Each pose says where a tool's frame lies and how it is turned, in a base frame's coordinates. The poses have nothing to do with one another.
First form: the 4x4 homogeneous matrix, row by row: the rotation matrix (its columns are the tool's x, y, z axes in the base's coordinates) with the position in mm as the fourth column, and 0 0 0 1 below. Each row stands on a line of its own.
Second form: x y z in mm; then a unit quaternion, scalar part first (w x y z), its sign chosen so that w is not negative. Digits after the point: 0 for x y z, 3 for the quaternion. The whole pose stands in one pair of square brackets.
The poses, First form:
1:
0.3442, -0.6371, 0.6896, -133
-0.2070, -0.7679, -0.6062, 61
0.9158, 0.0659, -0.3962, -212
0, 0, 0, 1
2:
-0.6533, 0.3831, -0.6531, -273
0.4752, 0.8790, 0.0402, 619
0.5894, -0.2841, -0.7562, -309
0, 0, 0, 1
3:
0.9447, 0.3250, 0.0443, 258
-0.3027, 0.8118, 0.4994, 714
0.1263, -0.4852, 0.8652, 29
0, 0, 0, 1
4:
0.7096, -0.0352, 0.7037, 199
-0.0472, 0.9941, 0.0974, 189
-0.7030, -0.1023, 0.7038, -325
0, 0, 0, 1
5:
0.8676, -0.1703, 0.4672, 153
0.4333, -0.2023, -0.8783, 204
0.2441, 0.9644, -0.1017, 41
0, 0, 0, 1
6:
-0.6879, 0.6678, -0.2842, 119
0.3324, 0.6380, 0.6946, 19
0.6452, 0.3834, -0.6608, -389
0, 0, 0, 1
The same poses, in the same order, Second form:
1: [-133, 61, -212, 0.212, 0.792, -0.266, 0.507]
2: [-273, 619, -309, 0.343, -0.237, -0.907, 0.067]
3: [258, 714, 29, 0.952, -0.259, -0.022, -0.165]
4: [199, 189, -325, 0.923, -0.054, 0.381, -0.003]
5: [153, 204, 41, 0.625, 0.737, 0.089, 0.241]
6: [119, 19, -389, 0.269, -0.289, -0.864, -0.312]
